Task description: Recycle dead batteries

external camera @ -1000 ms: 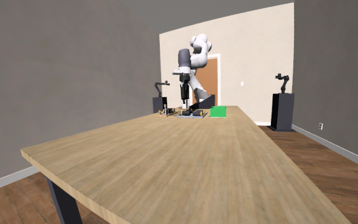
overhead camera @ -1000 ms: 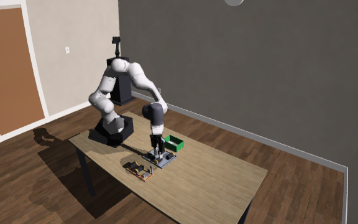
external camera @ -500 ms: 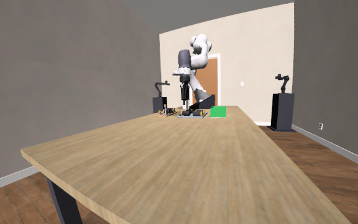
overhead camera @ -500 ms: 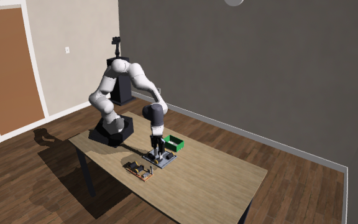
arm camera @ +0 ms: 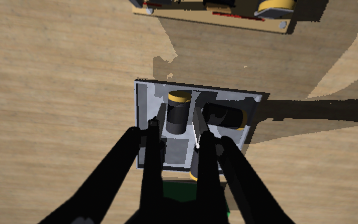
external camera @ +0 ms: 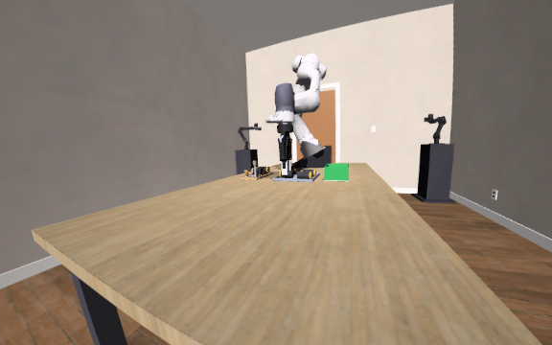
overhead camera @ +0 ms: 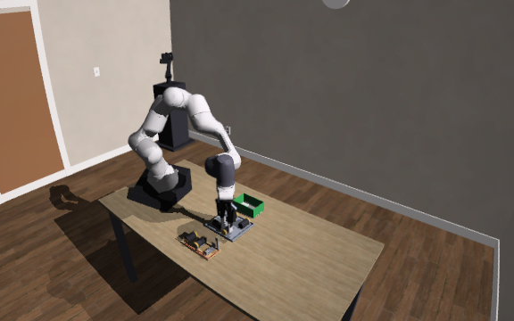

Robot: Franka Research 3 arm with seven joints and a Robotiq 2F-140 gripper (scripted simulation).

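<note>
Now: hand 5 cm short of the bulb, 14 cm to the left of it and 3 cm below it. Also, from my hand: green recycling box 2 cm behind, 23 cm to the left, 4 cm below; grey tray 2 cm behind, 5 cm to the left, 5 cm below.
</note>
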